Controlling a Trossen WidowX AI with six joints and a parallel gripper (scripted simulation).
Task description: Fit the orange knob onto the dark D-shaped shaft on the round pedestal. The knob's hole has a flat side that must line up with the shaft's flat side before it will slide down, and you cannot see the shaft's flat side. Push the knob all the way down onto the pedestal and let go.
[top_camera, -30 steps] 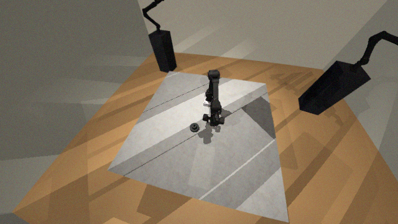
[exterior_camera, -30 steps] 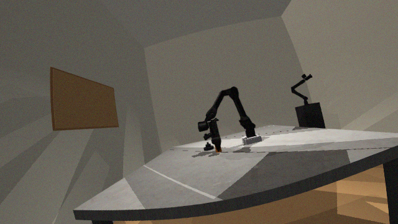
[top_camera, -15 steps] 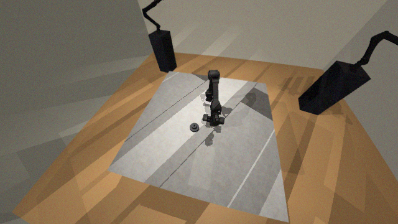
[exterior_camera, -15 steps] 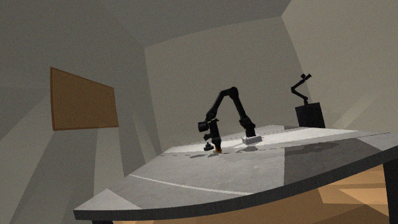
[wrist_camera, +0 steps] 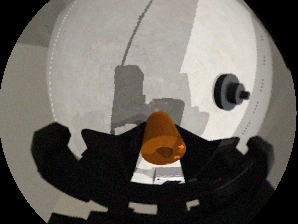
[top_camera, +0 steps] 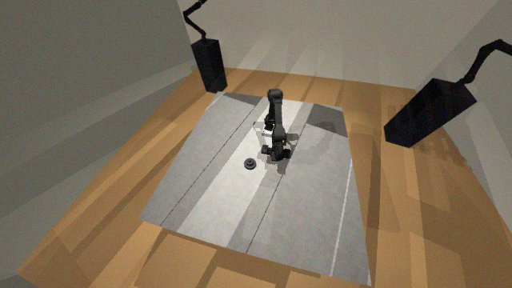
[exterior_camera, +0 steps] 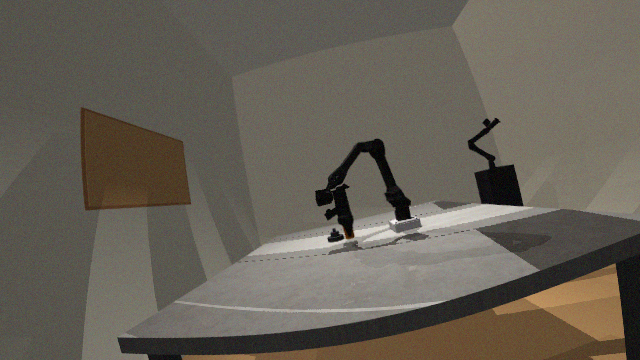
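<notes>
Now: the dark round pedestal 15 cm to the right of my gripper tip, 10 cm ahead of it and 1 cm below it. Round my gripper tip: orange knob (2 cm above).
</notes>
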